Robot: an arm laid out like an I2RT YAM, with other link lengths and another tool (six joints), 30 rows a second.
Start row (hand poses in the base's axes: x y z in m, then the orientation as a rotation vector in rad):
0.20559, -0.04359, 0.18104, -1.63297, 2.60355, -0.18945
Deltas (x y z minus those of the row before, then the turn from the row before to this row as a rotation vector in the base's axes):
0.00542, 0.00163, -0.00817, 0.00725, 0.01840, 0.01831
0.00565, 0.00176, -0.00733, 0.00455, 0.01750, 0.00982
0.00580, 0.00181, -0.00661, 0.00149, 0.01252, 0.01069
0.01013, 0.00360, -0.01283, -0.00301, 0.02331, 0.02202
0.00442, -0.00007, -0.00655, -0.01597, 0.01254, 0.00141
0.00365, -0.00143, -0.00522, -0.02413, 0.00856, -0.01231
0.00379, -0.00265, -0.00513, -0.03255, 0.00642, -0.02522
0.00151, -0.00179, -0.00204, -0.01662, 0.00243, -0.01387
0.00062, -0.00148, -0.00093, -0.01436, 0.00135, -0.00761
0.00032, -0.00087, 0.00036, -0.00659, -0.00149, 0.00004
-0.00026, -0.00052, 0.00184, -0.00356, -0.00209, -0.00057
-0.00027, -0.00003, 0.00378, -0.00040, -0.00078, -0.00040
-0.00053, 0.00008, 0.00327, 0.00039, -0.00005, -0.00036
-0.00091, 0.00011, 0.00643, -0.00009, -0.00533, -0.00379
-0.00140, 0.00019, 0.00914, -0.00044, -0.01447, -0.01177
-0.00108, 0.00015, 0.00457, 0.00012, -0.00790, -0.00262
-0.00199, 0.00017, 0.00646, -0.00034, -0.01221, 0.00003
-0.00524, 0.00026, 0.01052, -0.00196, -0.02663, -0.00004
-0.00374, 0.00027, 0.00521, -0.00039, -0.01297, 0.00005
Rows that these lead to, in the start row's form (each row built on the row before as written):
0.21101, -0.04196, 0.17287, -1.66350, 2.59845, -0.16463
0.21666, -0.04020, 0.16554, -1.68358, 2.60072, -0.14429
0.22246, -0.03839, 0.15893, -1.70317, 2.59960, -0.13185
0.23259, -0.03479, 0.14610, -1.74425, 2.59736, -0.11610
0.23701, -0.03486, 0.13955, 1.74810, -2.59703, 0.12598
0.24066, -0.03629, 0.13433, 1.72085, -2.58870, 0.14874
0.24445, -0.03894, 0.12920, 1.67469, -2.58737, 0.18332
0.24596, -0.04073, 0.12716, 1.65010, -2.58768, 0.20145
0.24658, -0.04221, 0.12623, 1.63490, -2.58491, 0.21790
0.24690, -0.04308, 0.12659, 1.63327, -2.58244, 0.22748
0.24664, -0.04360, 0.12843, 1.63199, -2.58248, 0.23374
0.24637, -0.04363, 0.13221, 1.63157, -2.58313, 0.23490
0.24584, -0.04355, 0.13548, 1.63123, -2.58365, 0.23443
0.24493, -0.04344, 0.14191, 1.62777, -2.59034, 0.23897
0.24353, -0.04325, 0.15105, 1.61621, -2.60946, 0.25150
0.24245, -0.04310, 0.15562, 1.61506, -2.61724, 0.25812
0.24046, -0.04293, 0.16208, 1.61859, -2.62594, 0.26927
0.23522, -0.04267, 0.17260, 1.62568, -2.64420, 0.29536
0.23148, -0.04240, 0.17781, 1.62933, -2.65331, 0.30746

